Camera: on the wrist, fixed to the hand. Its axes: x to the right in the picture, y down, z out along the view.
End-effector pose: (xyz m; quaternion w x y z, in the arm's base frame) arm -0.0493 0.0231 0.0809 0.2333 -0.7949 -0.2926 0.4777
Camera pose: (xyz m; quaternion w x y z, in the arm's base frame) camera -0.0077 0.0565 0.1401 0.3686 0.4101 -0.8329 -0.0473
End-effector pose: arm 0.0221 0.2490 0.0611 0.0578 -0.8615 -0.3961 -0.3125
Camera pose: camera -0.0444 0.2649 0.1021 0.4207 -0.3223 0.8344 -0.1516
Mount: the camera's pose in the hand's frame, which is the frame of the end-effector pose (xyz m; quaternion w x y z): 0.0016 -0.0525 -0.0600 0.0189 0.0230 0.2447 0.9691
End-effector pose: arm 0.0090 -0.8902 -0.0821 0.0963 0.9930 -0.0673 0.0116
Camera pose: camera 0.0171 -0.8278 -0.0331 0.0158 0.0471 0.9398 -0.3381
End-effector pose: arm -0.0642 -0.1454 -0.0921 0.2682 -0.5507 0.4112 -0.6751
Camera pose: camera -0.1177 -0.1039 -0.0499 0.5714 0.5595 0.5916 0.1029
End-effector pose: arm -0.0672 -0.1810 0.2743 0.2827 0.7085 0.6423 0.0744
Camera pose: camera -0.1406 -0.1604 0.2976 0.2402 -0.6242 0.6036 -0.4340
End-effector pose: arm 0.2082 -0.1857 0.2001 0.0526 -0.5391 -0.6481 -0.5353
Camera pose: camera 0.1374 -0.2216 0.1930 0.6908 -0.5061 0.5108 -0.0762
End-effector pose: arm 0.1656 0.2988 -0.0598 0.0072 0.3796 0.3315 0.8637
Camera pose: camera 0.1123 0.3061 -0.1186 0.9268 -0.1173 0.3400 -0.1086
